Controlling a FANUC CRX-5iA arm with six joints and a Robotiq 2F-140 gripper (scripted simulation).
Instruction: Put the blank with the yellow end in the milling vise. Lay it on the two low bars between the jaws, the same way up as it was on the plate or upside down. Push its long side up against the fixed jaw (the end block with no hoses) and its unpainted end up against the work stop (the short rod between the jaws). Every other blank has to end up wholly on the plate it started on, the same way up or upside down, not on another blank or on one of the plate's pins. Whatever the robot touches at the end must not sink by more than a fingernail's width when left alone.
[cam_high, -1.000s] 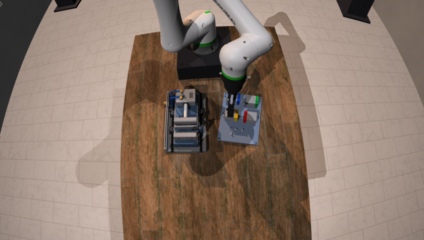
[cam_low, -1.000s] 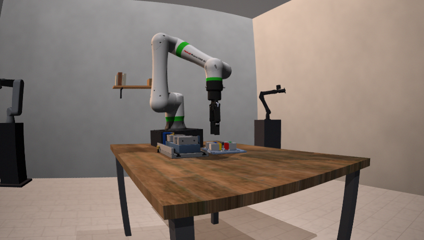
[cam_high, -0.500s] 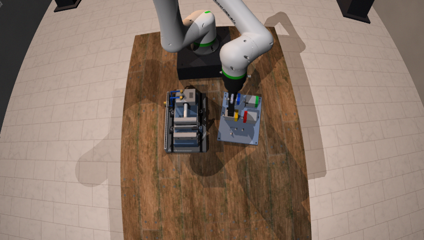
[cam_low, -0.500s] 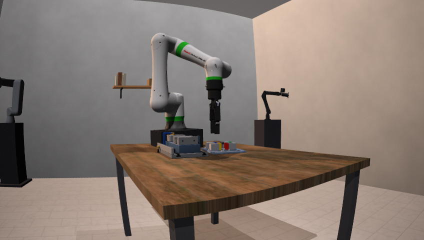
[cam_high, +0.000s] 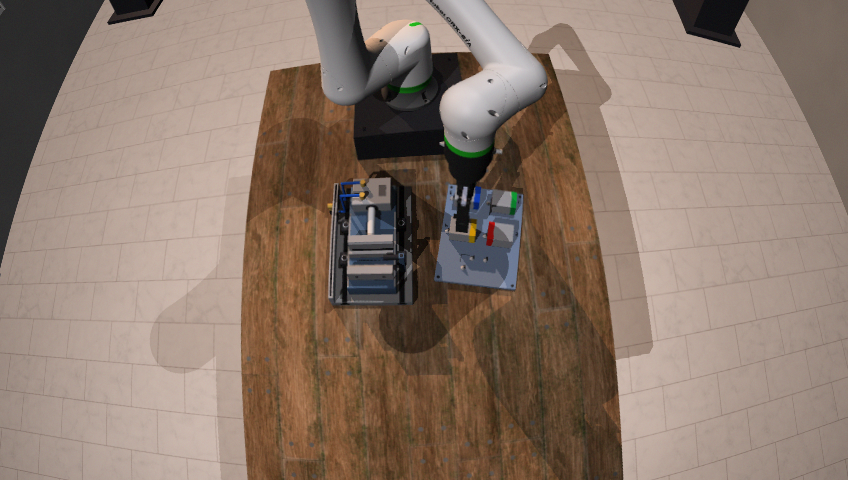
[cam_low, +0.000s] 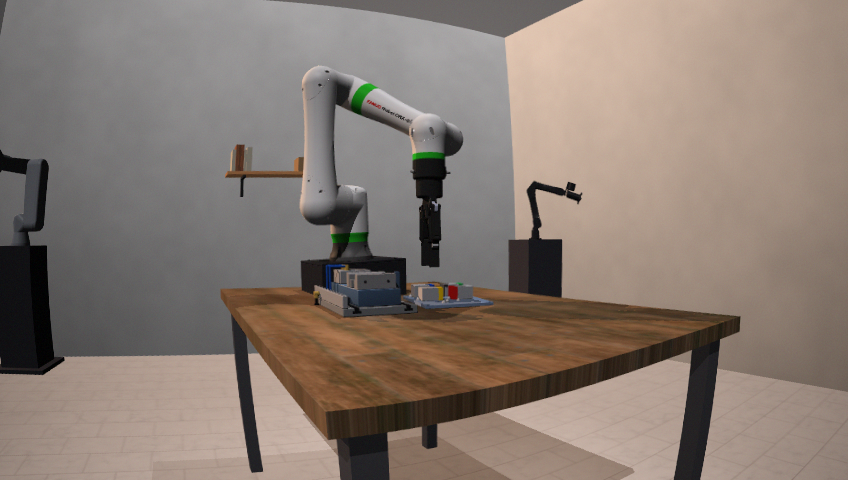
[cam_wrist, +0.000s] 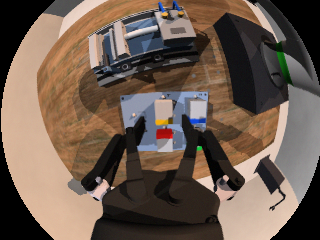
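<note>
The yellow-ended blank lies 100 mm below my hand. Round my hand: red-ended blank 10 mm ahead, 90 mm to the left, 100 mm below; then blue-ended blank 90 mm behind, 10 mm to the left, 100 mm below; then blue-grey plate 50 mm to the left, 130 mm below.
</note>
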